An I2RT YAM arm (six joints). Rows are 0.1 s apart.
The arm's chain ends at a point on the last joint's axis. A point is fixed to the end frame.
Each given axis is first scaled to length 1.
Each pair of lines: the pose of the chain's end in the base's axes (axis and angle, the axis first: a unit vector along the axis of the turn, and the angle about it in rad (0 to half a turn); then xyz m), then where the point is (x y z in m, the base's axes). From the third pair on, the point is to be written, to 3 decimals.
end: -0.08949 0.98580 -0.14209 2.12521 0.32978 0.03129 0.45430
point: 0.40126 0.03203 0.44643
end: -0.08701 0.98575 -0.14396 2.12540 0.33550 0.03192 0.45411
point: 0.40699 0.03227 0.44628
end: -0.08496 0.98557 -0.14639 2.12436 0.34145 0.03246 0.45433
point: 0.413 0.032 0.447
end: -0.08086 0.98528 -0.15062 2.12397 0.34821 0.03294 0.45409
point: 0.420 0.032 0.447
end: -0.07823 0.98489 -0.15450 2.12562 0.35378 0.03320 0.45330
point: 0.425 0.032 0.446
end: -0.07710 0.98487 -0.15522 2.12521 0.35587 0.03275 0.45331
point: 0.427 0.031 0.446
